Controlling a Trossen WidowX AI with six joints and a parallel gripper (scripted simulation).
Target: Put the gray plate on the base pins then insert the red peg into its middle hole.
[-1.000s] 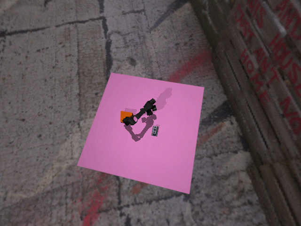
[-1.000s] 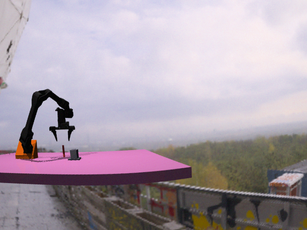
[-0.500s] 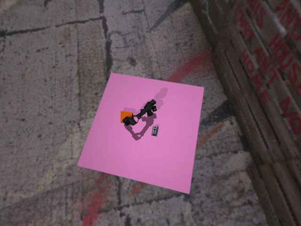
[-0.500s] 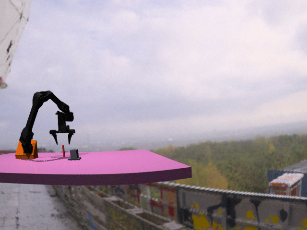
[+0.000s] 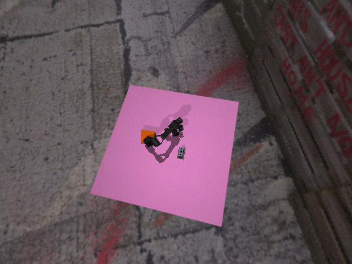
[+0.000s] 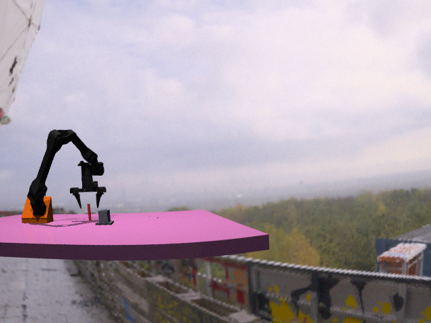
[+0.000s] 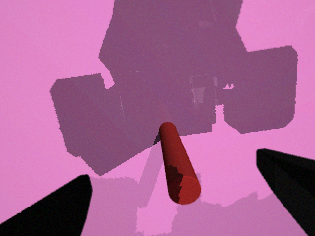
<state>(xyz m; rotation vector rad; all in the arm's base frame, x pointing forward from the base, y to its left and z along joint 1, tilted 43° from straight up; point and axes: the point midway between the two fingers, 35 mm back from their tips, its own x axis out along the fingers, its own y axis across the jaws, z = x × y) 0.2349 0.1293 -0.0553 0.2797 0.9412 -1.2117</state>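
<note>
My gripper tip is now 20 mm above the red peg. From my gripper tip the other things lie so: pin base: 110 mm ahead, 190 mm to the right, 50 mm below; then gray plate: 110 mm ahead, 190 mm to the right, 10 mm below.
</note>
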